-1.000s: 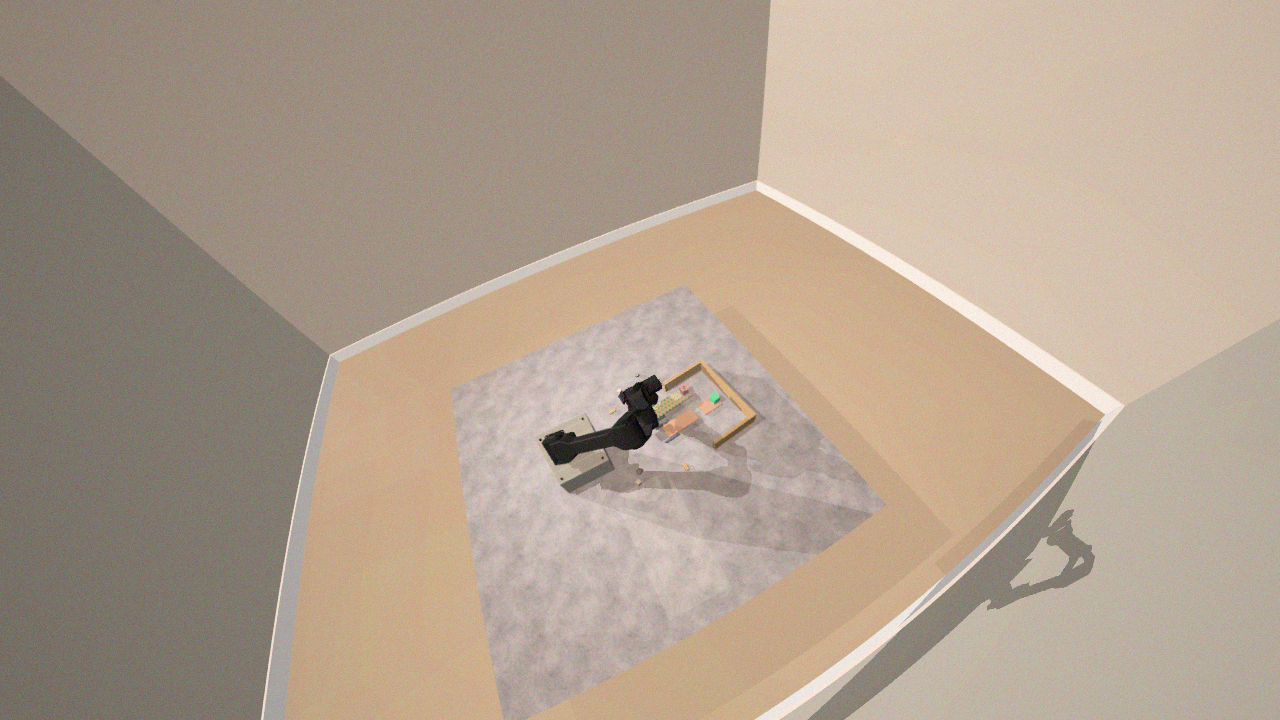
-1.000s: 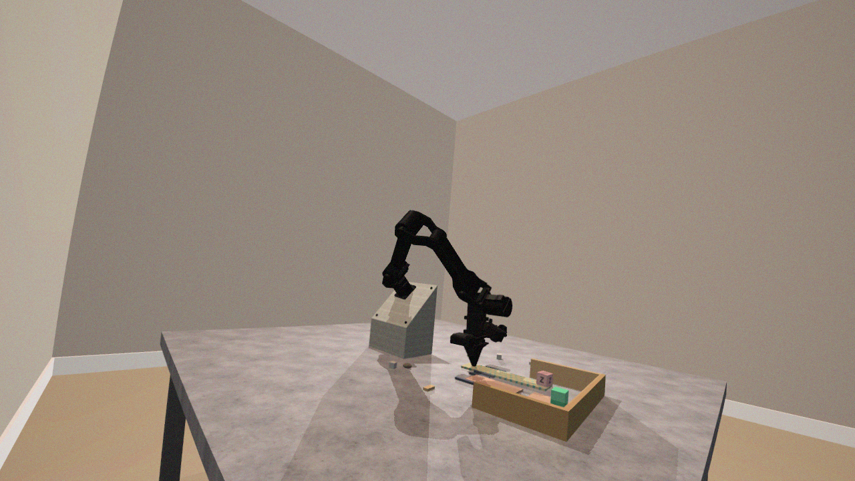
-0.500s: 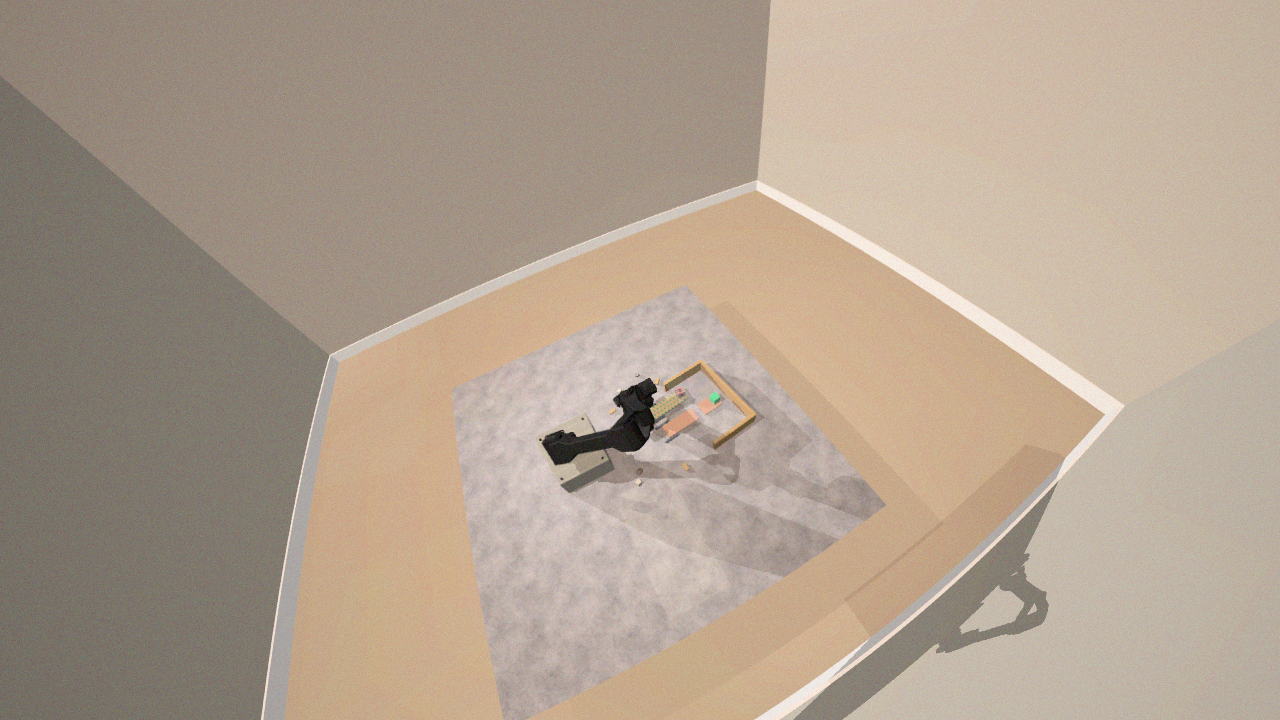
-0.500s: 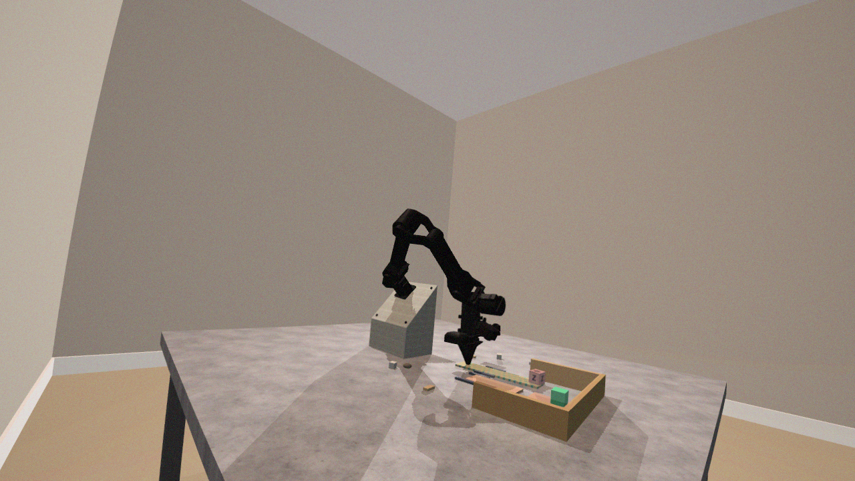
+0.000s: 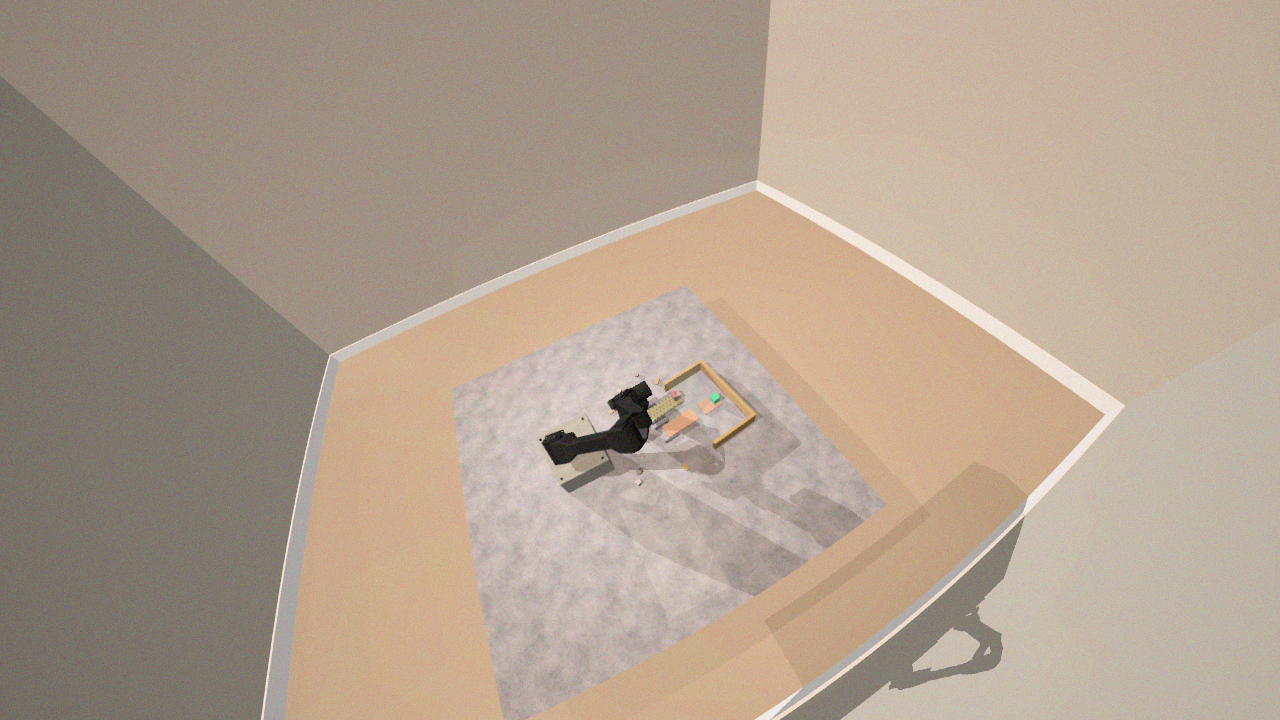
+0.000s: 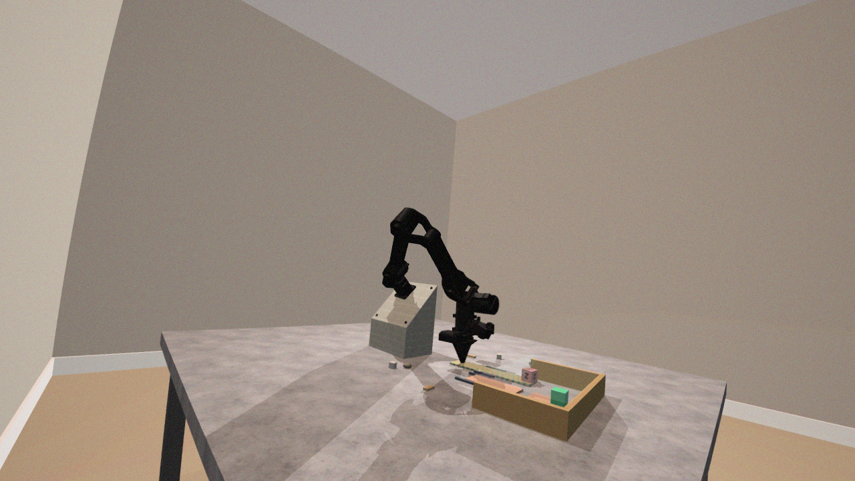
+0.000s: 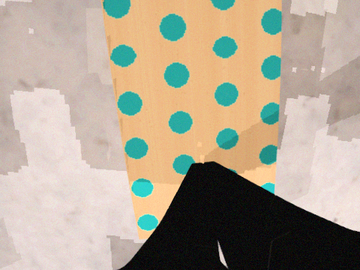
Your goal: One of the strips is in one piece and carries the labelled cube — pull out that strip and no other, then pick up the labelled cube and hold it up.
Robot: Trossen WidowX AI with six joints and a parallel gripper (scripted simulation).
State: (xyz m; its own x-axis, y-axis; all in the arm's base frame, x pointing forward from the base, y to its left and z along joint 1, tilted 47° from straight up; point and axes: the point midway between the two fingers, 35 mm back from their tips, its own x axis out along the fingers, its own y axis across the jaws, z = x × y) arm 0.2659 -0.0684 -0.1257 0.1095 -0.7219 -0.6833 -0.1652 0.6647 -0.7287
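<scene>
Right now my gripper tip is 10 cm short of the long yellow patterned strip and 2 cm to the right of it. Also, from my gripper tip: pebble: 5 cm behind, 18 cm to the right; then tan chip: 11 cm ahead, 23 cm to the right.
</scene>
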